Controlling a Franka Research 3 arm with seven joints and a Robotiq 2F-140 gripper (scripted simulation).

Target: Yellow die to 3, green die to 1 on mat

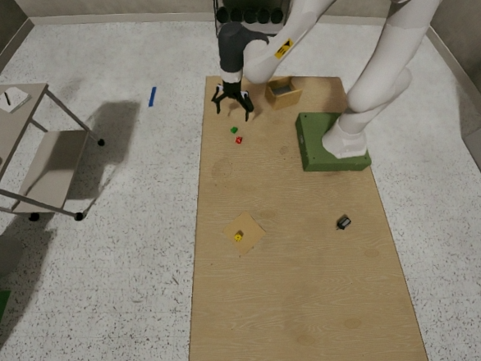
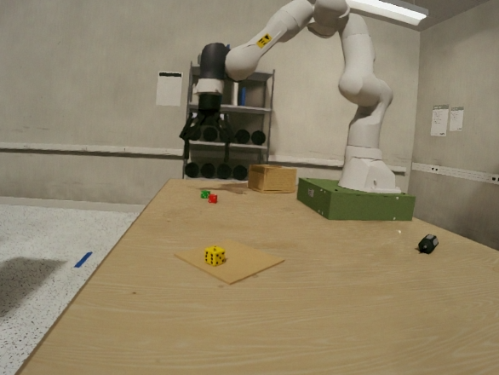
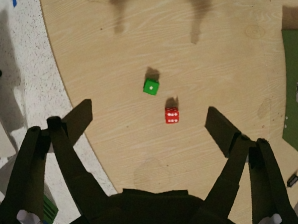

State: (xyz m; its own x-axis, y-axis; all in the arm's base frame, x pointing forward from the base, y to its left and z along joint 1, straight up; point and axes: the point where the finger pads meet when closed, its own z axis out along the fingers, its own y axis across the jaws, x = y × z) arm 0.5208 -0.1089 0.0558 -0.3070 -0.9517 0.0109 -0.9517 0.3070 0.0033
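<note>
Right now the green die is 10 mm behind my hand, 10 mm to the right of it and 130 mm below it. Also, from my hand: wooden box 290 mm behind, 260 mm to the right, 90 mm below; tan mat 60 mm behind, 540 mm to the left, 140 mm below; red die 30 mm behind, 60 mm to the left, 130 mm below.
</note>
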